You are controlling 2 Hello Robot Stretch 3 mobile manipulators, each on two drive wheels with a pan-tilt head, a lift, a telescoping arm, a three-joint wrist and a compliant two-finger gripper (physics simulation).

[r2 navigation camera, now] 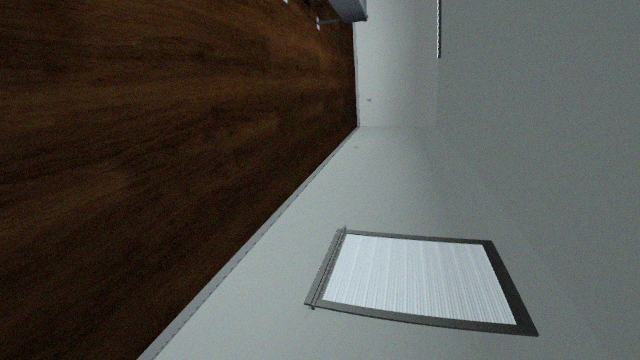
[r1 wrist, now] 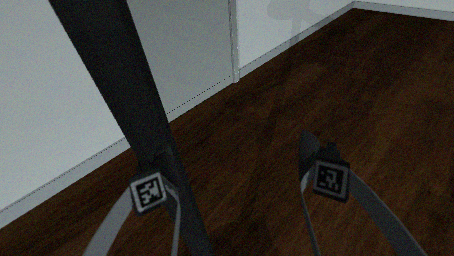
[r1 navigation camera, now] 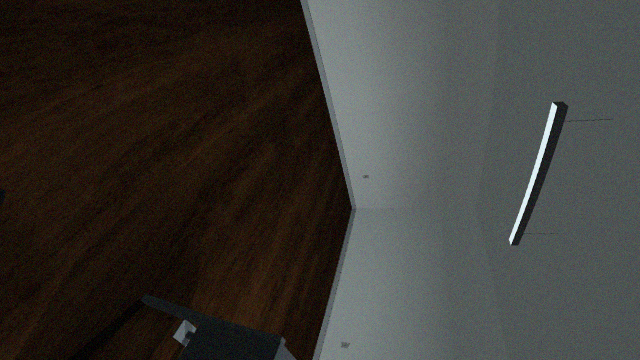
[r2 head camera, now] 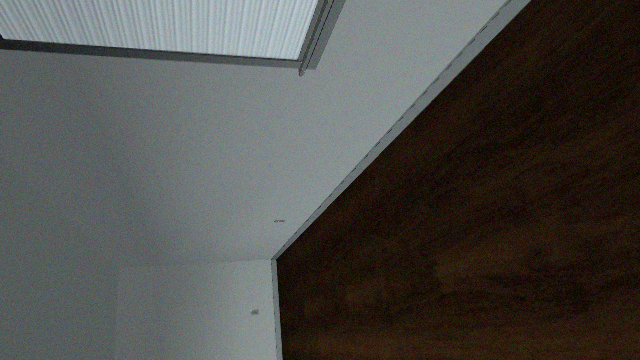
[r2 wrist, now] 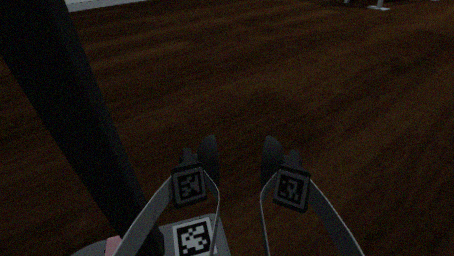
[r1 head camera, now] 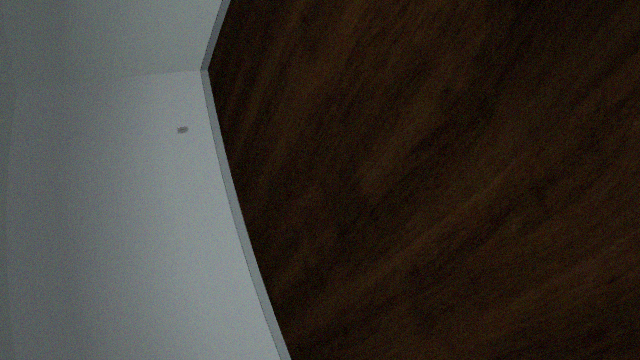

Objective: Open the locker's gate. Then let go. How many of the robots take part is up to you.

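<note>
No locker gate can be made out in these views. A pale grey piece of furniture (r2 navigation camera: 350, 6) with thin legs is cut off at the top of the r2 navigation view; whether it is the locker I cannot tell. A dark box-like body (r1 navigation camera: 232, 337) is cut off at the bottom of the r1 navigation view, also unclear. My r1 gripper (r1 wrist: 235, 150) is open, its fingers wide apart above the floor, with nothing between them. My r2 gripper (r2 wrist: 240, 154) is open with a narrower gap, also with nothing between its fingers, above the floor beside its own base.
A grey door (r1 wrist: 192, 50) is set in the white wall left in the r1 wrist view. A window with a pale blind (r2 head camera: 160, 30) (r2 navigation camera: 415, 280) is in r2's wall. White feet (r2 wrist: 378, 7) stand at the top of the r2 wrist view. Ceiling lamps (r1 navigation camera: 537, 175) (r2 navigation camera: 439, 30) hang overhead.
</note>
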